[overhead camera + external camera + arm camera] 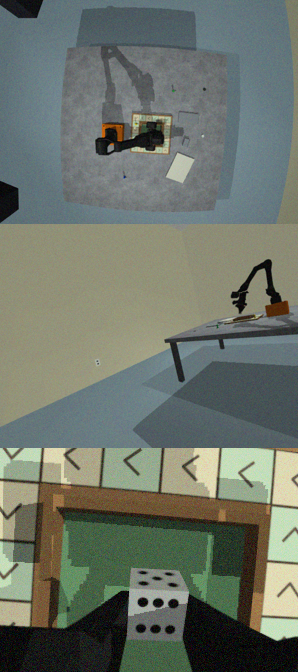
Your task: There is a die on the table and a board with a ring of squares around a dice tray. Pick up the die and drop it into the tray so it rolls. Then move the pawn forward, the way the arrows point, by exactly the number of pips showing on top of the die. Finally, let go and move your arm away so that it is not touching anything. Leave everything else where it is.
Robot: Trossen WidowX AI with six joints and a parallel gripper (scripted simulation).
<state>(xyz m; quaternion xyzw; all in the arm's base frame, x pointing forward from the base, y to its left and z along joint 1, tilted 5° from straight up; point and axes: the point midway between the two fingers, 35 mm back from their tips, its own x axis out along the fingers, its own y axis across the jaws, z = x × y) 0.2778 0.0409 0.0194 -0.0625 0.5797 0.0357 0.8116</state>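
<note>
Now: the green tray 20 mm behind my gripper tip, 10 mm to the right of it and 70 mm below it. Also, from my gripper tip: white die right at my gripper tip; green piece 80 mm ahead, 330 mm to the left, 60 mm below; white card 240 mm ahead, 230 mm to the right, 70 mm below.
</note>
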